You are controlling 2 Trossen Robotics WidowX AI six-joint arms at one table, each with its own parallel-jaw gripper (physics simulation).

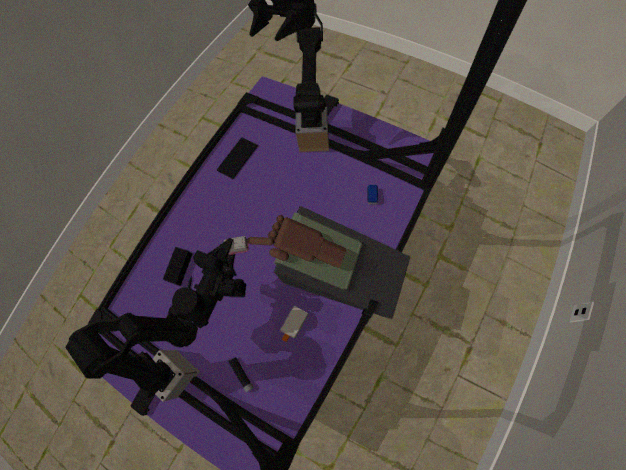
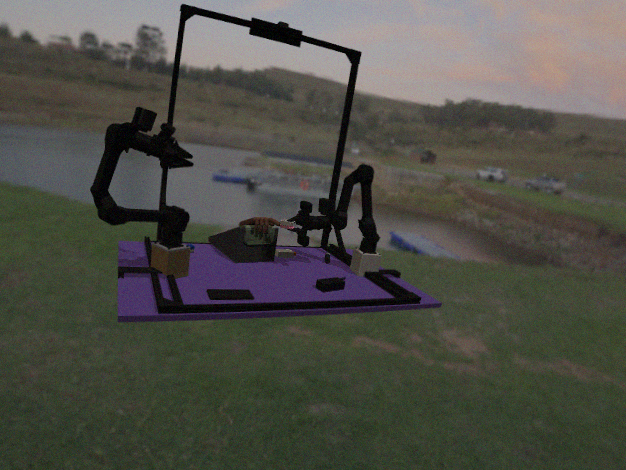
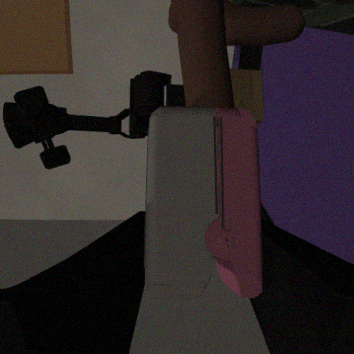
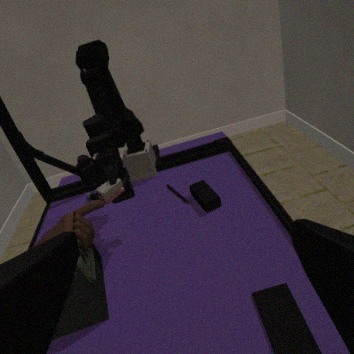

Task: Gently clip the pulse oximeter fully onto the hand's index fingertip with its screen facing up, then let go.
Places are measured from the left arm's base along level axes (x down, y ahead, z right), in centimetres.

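Pixels of known places: left gripper, fingertip midpoint: (image 1: 233, 241) (image 2: 287, 225) (image 3: 194, 223) (image 4: 115, 189); right gripper, fingertip midpoint: (image 1: 262, 37) (image 2: 192, 161) (image 3: 40, 144) (image 4: 186, 236); left arm's base at its link origin: (image 1: 160, 375) (image 2: 367, 251) (image 4: 135, 148); right arm's base at its link origin: (image 1: 311, 119) (image 2: 171, 244).
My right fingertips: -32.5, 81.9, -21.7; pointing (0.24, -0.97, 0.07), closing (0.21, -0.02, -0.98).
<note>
Ahead of a thing's pixels: the offset from my right fingertips to its top centre, as dx, dy, dz. "spot": to the spot under its first point.
The pulse oximeter @[+21.0, -41.6, +20.2] (image 1: 238, 244) (image 2: 287, 223) (image 3: 185, 180) (image 4: 109, 190), white above and pink below, is at the end of the extended index finger (image 1: 259, 240) (image 3: 206, 60) (image 4: 90, 206) of the brown hand (image 1: 300, 237) (image 2: 258, 221). The fingertip is hidden inside it; how deep I cannot tell. The white half faces up, but no screen detail is readable. My left gripper (image 1: 231, 248) (image 3: 194, 223) is shut on the oximeter, one finger against each side. My right gripper (image 1: 264, 36) (image 2: 192, 159) (image 4: 186, 236) is open, empty and raised far from the hand.
The hand lies on a green pad @[spot: +32.9, -28.7, +45.0] (image 1: 348, 270) on a dark wedge stand (image 1: 384, 273) (image 2: 232, 247). On the purple table are a white box @[+40.2, -49.0, +40.4] (image 1: 294, 321) with an orange end, a blue block @[+39.8, -2.8, +36.5] (image 1: 372, 193), a black cylinder @[+40.3, -69.2, +37.1] (image 1: 239, 372) and two black blocks @[+42.2, -16.3, -9.5] (image 1: 237, 157) @[+39.5, -57.0, +0.6] (image 1: 177, 265).
</note>
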